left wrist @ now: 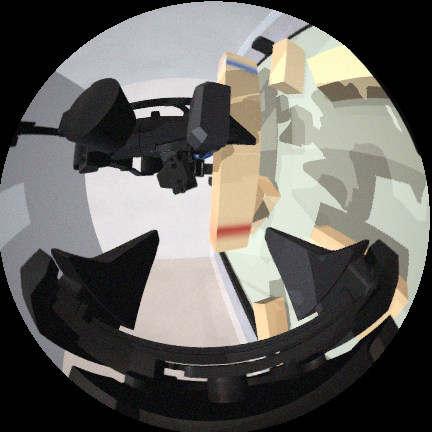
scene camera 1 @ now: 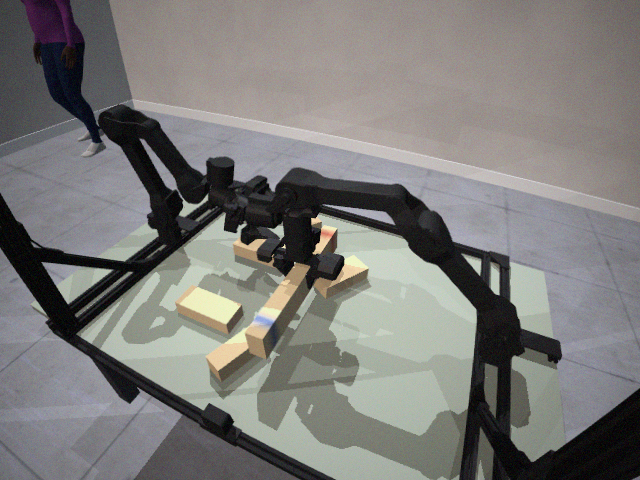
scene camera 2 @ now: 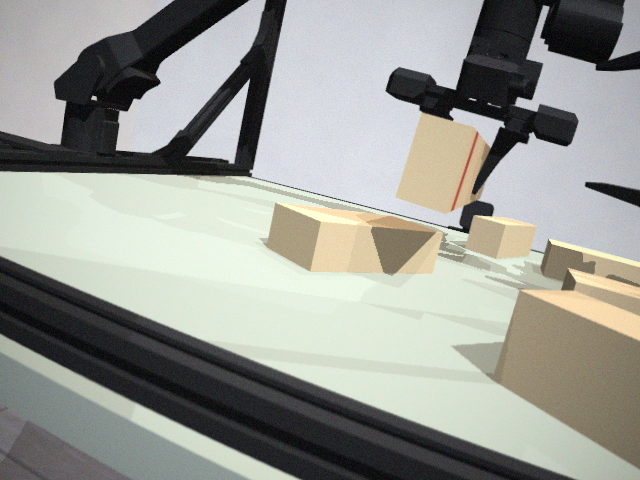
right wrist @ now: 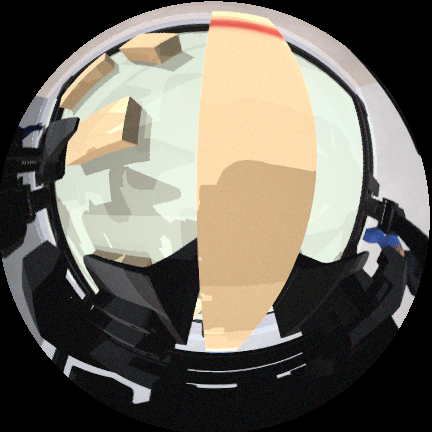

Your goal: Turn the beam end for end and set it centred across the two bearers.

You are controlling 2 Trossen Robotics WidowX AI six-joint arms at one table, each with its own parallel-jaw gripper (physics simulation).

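Places are measured from the left arm's base along level axes (x ahead, y left, z up), in centimetres.
Where they show: left gripper, fingertip midpoint: (left wrist: pixel 212 234) (scene camera 1: pixel 281 225) (scene camera 2: pixel 591 126); right gripper, fingertip midpoint: (left wrist: pixel 247 143) (scene camera 1: pixel 301 285) (right wrist: pixel 231 239); left arm's base, origin of the base link: (scene camera 1: pixel 170 237) (right wrist: pixel 46 196); right arm's base, origin of the base link: (scene camera 1: pixel 493 353) (scene camera 2: pixel 86 152) (right wrist: pixel 366 205).
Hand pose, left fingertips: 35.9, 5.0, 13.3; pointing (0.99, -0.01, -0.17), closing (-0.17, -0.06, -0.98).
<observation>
Things, the pixels of their top centre, and the offset from my left fingertips, as dx, dy, dz. "*": a spot on its surface instead.
- long wooden beam, middle of its top: (right wrist: pixel 245 307) (scene camera 2: pixel 468 137) (left wrist: pixel 215 132) (scene camera 1: pixel 299 270) +10.4, -10.6, -2.2
- front block, middle of its top: (scene camera 2: pixel 507 221) (scene camera 1: pixel 237 345) (left wrist: pixel 277 59) +4.8, -28.2, -10.8
- wide block, middle of its top: (scene camera 2: pixel 612 257) (right wrist: pixel 114 278) (scene camera 1: pixel 208 303) -8.1, -21.5, -11.4
- large block, surface spot: (scene camera 2: pixel 573 356) * -0.1, +22.1, -12.3
The long wooden beam (scene camera 1: pixel 281 304) (scene camera 2: pixel 439 160) (left wrist: pixel 236 185) (right wrist: pixel 255 125) hangs above the table, a blue stripe near its front end in scene camera 1 and a red stripe near its far end. My right gripper (scene camera 1: pixel 297 271) (scene camera 2: pixel 444 175) (right wrist: pixel 231 239) is shut on it around its middle part. My left gripper (scene camera 2: pixel 590 125) (left wrist: pixel 212 234) is open, its fingers pointing at the beam's red-striped half but apart from it. Plain wooden blocks lie on the table, among them a front block (scene camera 1: pixel 226 358) and one right of the beam (scene camera 1: pixel 343 279) (scene camera 2: pixel 341 245); I cannot tell which two are the bearers.
A wide block (scene camera 1: pixel 209 308) lies left of the beam in scene camera 1. Another block (scene camera 1: pixel 250 249) lies under the left gripper. A large block (scene camera 2: pixel 573 356) stands at the lower right of scene camera 2. A black frame rail (scene camera 1: pixel 155 392) edges the table. The two arms' wrists are close together.
</observation>
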